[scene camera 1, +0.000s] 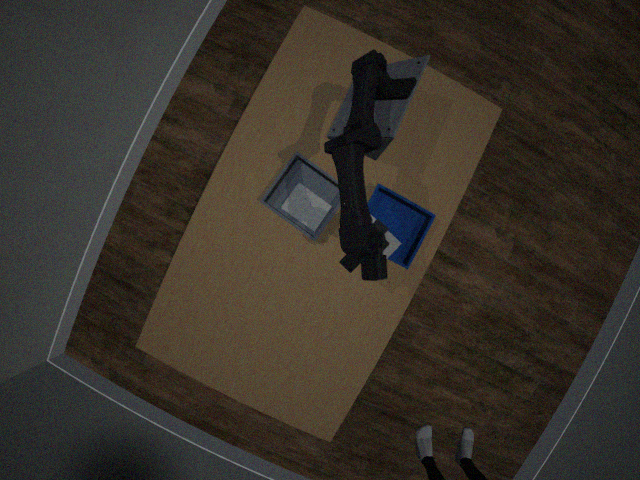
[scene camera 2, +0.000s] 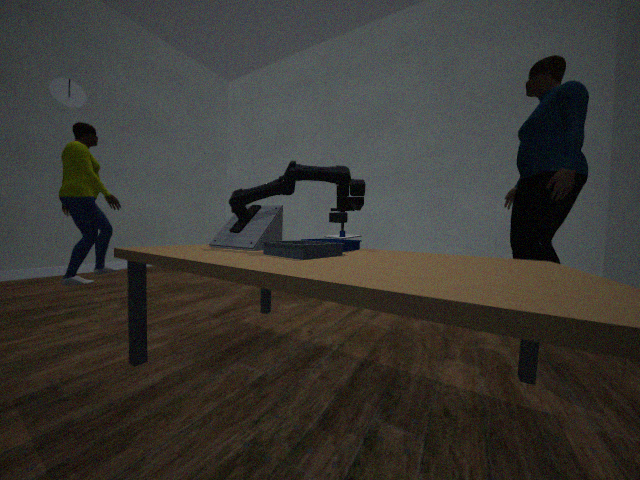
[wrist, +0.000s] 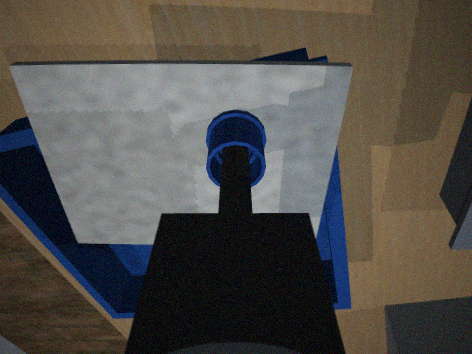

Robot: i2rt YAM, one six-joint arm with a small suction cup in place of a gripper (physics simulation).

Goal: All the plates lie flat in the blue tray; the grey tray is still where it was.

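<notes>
My suction cup is on the top face of a pale grey-white square plate. The plate hangs about level over the blue tray, above its rim and partly past its edge. In scene camera 1 the arm hides the cup and part of the plate. The grey tray stands beside the blue one. A pale plate lies in it; whether others lie beneath it, I cannot tell.
The arm's sloped grey base mount stands on the wooden table behind the trays. The blue tray is near one long table edge. Two people stand beyond the table.
</notes>
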